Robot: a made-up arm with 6 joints.
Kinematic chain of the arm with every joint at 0, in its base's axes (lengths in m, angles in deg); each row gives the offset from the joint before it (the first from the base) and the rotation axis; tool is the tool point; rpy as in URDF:
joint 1: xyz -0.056 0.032 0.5 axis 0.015 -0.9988 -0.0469
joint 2: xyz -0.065 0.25 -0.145 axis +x
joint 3: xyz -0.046 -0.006 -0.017 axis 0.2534 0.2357 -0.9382
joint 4: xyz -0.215 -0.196 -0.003 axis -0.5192 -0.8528 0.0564
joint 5: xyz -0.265 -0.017 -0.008 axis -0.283 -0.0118 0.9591
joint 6: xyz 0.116 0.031 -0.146 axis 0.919 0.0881 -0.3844
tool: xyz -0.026 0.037 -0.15 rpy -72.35 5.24 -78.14
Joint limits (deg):
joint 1: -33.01..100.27
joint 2: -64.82..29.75
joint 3: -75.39..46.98
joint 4: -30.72..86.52
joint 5: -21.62..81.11
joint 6: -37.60..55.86
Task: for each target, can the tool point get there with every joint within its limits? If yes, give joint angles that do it. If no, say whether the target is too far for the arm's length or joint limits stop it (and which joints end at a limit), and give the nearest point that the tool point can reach.
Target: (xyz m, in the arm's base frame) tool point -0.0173 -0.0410 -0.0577
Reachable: yes | joints 19.14 8.55 -22.49 40.14 12.83 -10.17
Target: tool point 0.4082 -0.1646 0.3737
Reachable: yes | joints 89.41 -3.40 -42.58 24.26 33.77 0.00
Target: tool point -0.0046 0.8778 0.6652
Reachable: no: joint limits stop it (at a limit: joint 1, joint 3, joint 4, joint 6) | nearest point -0.4245 0.5695 0.7499 | short by 0.528 m
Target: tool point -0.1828 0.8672 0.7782
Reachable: no: joint limits stop it (at a limit: joint 1, joint 3, joint 4, joint 6) | nearest point -0.4432 0.5942 0.7785 | short by 0.377 m
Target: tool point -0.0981 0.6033 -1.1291
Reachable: no: too far | nearest point -0.0785 0.4203 -0.3060 | short by 0.843 m
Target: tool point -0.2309 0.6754 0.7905
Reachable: no: joint limits stop it (at a limit: joint 1, joint 2, joint 3, joint 4, joint 6) | nearest point -0.4089 0.5557 0.7934 | short by 0.215 m
